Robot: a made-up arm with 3 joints. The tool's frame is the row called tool. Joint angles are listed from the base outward. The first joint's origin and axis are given. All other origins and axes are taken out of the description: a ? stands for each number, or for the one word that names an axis. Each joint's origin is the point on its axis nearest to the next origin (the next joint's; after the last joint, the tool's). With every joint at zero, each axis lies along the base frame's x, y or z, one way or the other. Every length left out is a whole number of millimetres.
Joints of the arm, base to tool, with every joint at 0 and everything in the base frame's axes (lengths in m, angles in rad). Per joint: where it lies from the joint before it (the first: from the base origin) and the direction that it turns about. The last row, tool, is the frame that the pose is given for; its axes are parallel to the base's.
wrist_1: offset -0.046 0 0.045 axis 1 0 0
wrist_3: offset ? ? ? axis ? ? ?
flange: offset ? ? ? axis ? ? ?
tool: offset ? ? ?
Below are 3 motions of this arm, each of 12 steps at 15 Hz.
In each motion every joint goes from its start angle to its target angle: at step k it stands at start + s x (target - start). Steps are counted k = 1, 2, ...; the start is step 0. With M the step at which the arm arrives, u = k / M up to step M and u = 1 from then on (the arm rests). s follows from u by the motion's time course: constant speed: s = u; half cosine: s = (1 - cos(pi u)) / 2; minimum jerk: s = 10 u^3 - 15 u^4 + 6 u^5.
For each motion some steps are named. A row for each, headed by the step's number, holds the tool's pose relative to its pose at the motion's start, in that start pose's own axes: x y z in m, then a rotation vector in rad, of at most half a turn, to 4 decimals.
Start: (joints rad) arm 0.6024 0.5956 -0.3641
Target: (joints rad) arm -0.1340 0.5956 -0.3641
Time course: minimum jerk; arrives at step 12
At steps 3, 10, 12:
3: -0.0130 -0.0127 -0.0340 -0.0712 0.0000 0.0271
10: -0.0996 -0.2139 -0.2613 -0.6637 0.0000 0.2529
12: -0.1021 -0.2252 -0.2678 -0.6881 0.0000 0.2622

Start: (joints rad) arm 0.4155 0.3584 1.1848
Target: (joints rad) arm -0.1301 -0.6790 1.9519
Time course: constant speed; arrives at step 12
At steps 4, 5, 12:
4: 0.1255 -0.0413 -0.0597 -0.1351 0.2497 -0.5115
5: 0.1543 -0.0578 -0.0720 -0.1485 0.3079 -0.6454
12: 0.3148 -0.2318 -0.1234 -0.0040 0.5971 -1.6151

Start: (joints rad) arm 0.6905 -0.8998 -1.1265
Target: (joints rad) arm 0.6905 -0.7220 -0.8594
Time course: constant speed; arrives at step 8
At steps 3, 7, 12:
3: 0.0023 0.0049 0.0094 0.0316 0.1001 -0.0587
7: 0.0063 0.0119 0.0244 0.0830 0.2332 -0.1320
12: 0.0075 0.0136 0.0286 0.0974 0.2664 -0.1494

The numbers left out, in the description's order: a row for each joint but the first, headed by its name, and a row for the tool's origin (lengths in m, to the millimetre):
wrist_3: xyz 0 0.175 0.109, axis 1 0 0
flange: xyz 0 0.278 -0.002, axis 0 1 0
tool: xyz -0.006 0 -0.146

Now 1 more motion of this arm.
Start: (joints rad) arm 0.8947 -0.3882 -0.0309
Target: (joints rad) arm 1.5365 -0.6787 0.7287
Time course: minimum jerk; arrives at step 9
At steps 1, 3, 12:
1: -0.0012 -0.0006 0.0021 0.0041 0.0088 -0.0001
3: -0.0220 -0.0135 0.0384 0.0737 0.1593 0.0036
12: -0.0945 -0.1043 0.1854 0.3381 0.7516 0.1230

